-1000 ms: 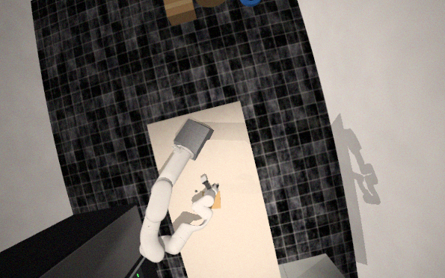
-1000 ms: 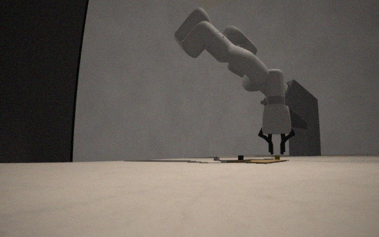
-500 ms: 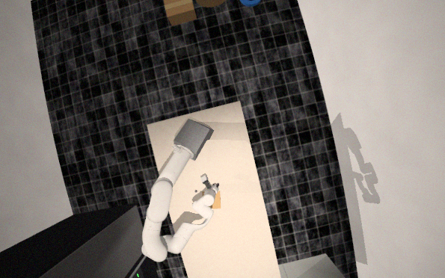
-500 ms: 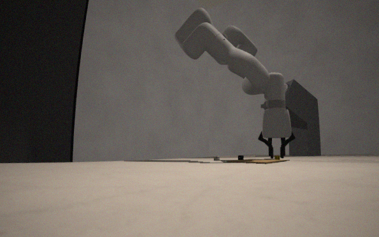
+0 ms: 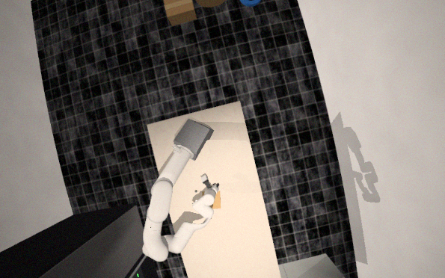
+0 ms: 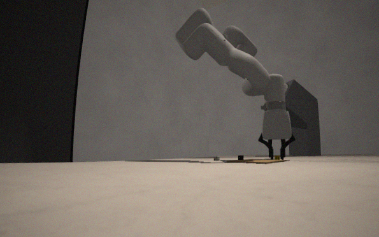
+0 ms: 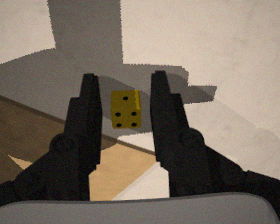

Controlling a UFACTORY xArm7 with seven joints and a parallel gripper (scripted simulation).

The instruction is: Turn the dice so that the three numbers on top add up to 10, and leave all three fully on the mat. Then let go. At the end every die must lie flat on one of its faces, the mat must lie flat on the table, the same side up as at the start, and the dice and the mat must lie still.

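Right now the yellow die is 1 cm ahead of my hand and 1 cm below it. Round my hand: pale die 3 cm ahead, 21 cm to the right, 1 cm below; tan mat 8 cm ahead, 7 cm to the right, 2 cm below; black die 4 cm behind, 13 cm to the right, 1 cm below.
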